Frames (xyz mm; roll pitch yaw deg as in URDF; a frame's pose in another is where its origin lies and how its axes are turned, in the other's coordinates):
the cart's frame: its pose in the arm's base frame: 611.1 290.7 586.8 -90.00 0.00 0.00
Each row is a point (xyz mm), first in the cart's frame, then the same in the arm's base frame.
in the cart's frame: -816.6 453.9 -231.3
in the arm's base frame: -205.5 59.4 132.9
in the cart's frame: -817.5 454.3 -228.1
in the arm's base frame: -206.4 62.6 132.5
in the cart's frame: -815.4 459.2 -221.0
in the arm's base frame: -204.3 69.7 127.6
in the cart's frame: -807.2 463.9 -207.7
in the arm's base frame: -196.1 83.0 122.9
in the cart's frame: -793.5 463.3 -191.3
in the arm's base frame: -182.4 99.4 123.5
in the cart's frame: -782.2 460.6 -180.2
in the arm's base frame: -171.1 110.5 126.2
